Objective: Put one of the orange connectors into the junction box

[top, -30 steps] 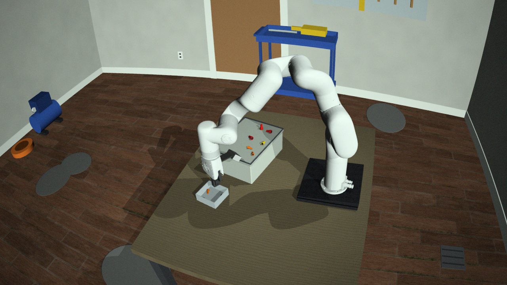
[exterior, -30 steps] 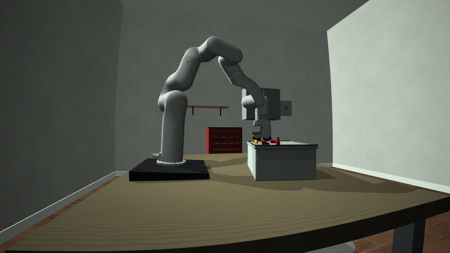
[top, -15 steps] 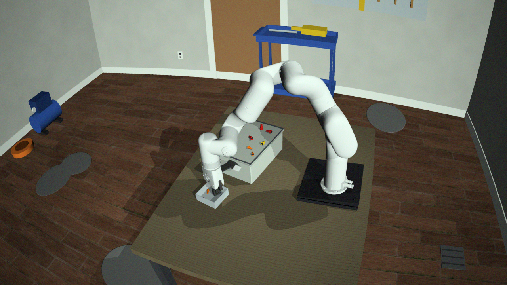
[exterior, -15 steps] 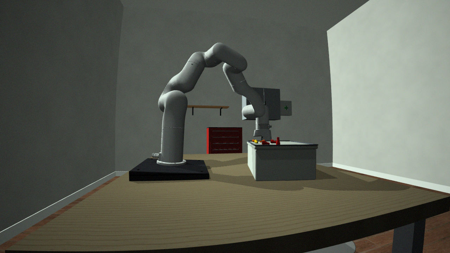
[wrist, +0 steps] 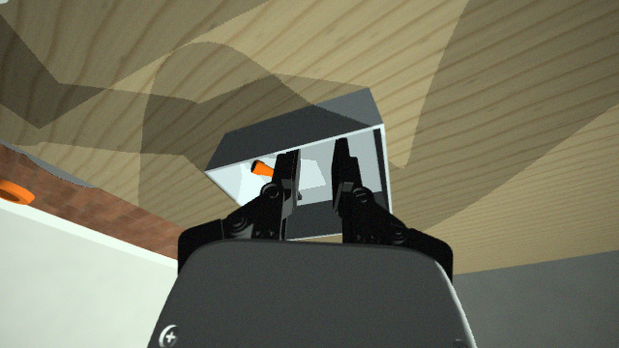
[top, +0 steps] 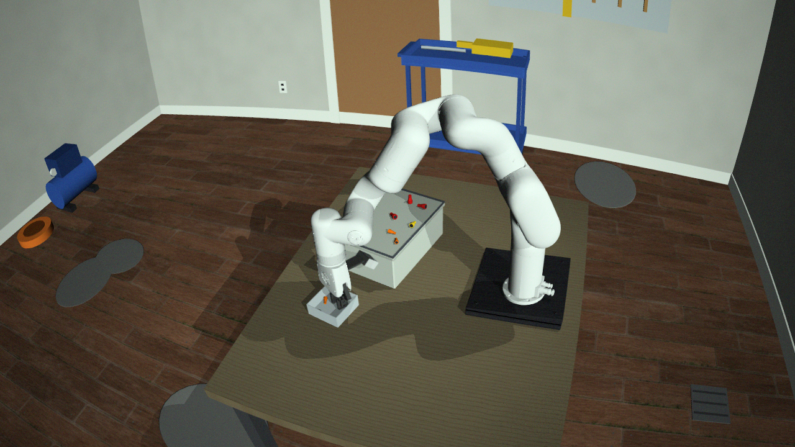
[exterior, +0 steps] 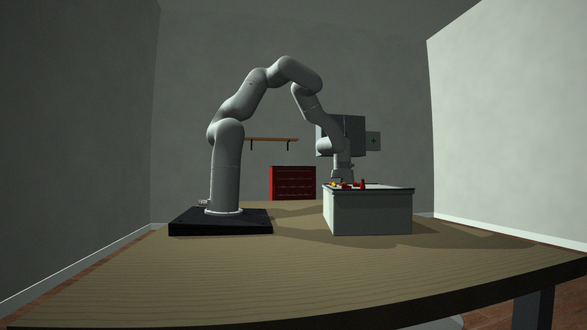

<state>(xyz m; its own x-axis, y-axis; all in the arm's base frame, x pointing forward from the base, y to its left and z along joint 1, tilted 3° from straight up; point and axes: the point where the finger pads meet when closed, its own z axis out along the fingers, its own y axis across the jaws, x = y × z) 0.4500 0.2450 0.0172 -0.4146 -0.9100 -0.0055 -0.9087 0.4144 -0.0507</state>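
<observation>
The steel junction box lies 1 cm ahead of my hand, 2 cm to the left of it and 3 cm below it. The rest, counted from my hand: orange connector: 5 cm ahead, 2 cm below; then red connector: 3 cm behind, 38 cm to the right, 10 cm above; then tool case: 28 cm to the right, 6 cm above.
</observation>
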